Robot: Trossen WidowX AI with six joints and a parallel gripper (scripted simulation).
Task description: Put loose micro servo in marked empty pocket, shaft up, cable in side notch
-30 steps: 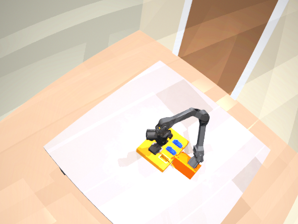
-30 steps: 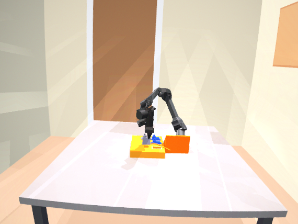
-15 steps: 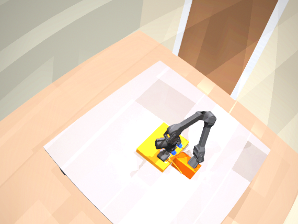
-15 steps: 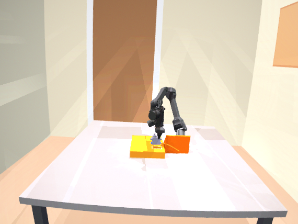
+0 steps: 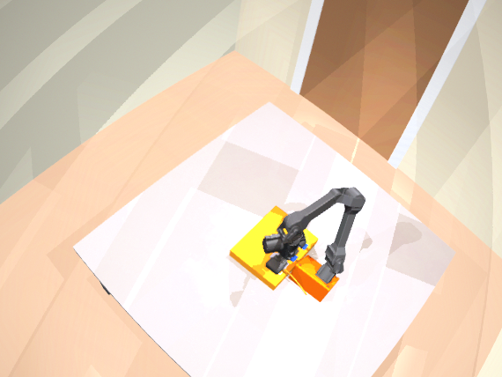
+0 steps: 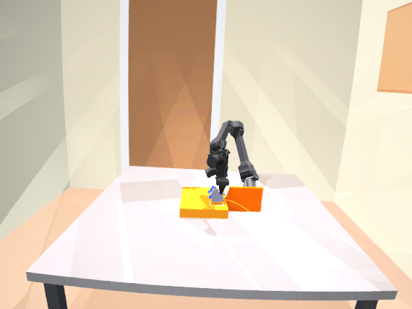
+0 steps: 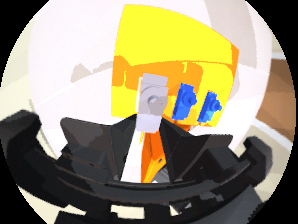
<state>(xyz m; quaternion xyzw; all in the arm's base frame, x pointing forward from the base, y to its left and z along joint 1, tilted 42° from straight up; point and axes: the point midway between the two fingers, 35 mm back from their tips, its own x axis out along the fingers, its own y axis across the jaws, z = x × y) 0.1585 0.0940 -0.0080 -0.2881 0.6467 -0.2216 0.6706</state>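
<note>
Right now the yellow deck is 130 mm ahead of my gripper tip, 90 mm below it and 70 mm to the right of it.
</note>
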